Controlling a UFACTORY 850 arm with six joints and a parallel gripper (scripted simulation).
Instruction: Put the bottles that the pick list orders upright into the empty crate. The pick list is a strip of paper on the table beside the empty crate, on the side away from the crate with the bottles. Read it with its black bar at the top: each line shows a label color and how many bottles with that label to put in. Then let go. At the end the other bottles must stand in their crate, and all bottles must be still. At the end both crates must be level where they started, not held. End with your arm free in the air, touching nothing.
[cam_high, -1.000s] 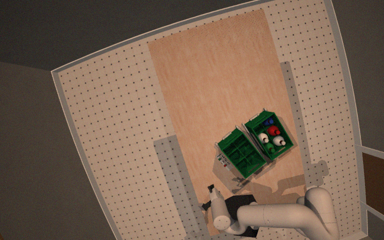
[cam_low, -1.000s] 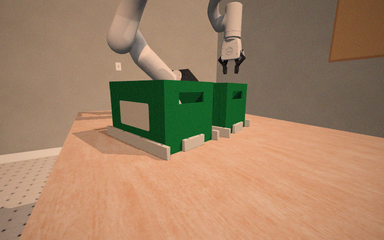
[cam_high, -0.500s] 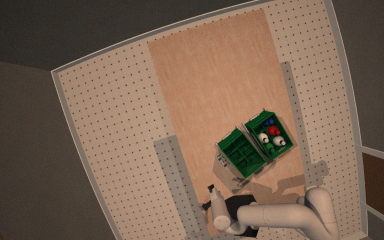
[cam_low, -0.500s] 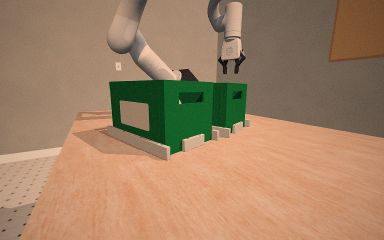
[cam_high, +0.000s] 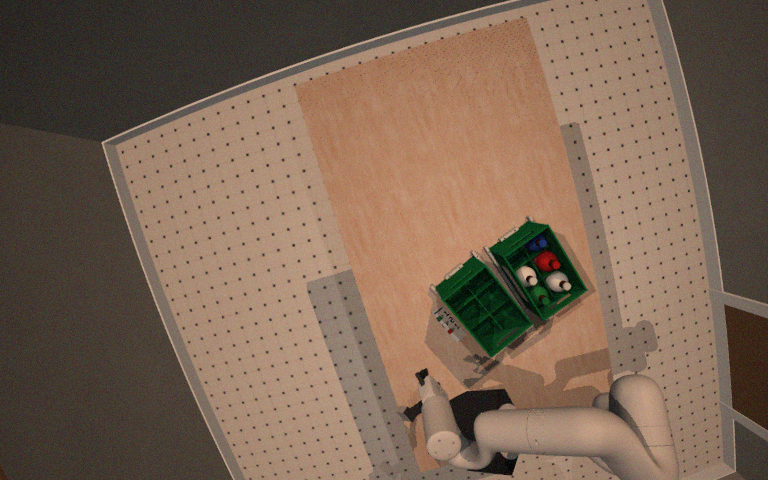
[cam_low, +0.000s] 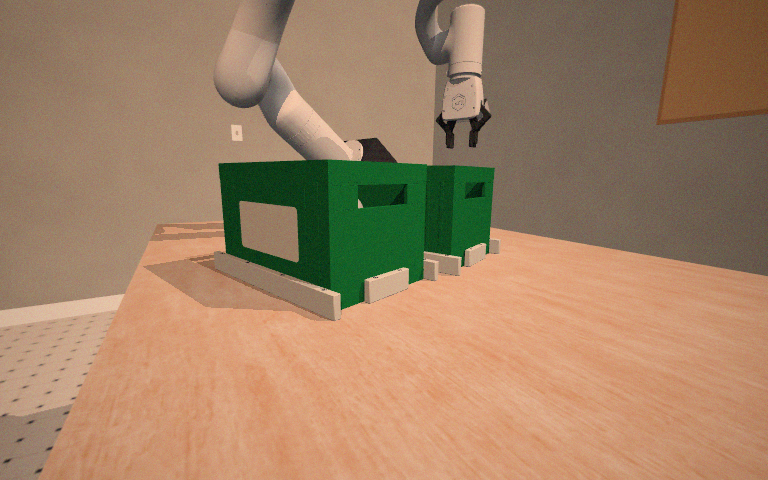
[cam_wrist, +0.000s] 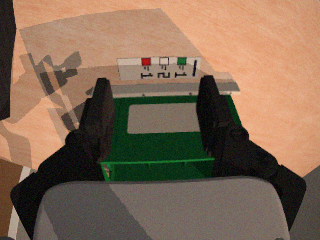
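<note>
My hand is 46 cm to the left of the green bottle, 16 cm above it and 5 cm short of it. Also, from my hand: red bottle: 54 cm to the right, 16 cm below, 15 cm ahead; pick list: 25 cm below, 14 cm to the right, 5 cm ahead; blue bottle: 52 cm to the right, 24 cm ahead, 16 cm below.
</note>
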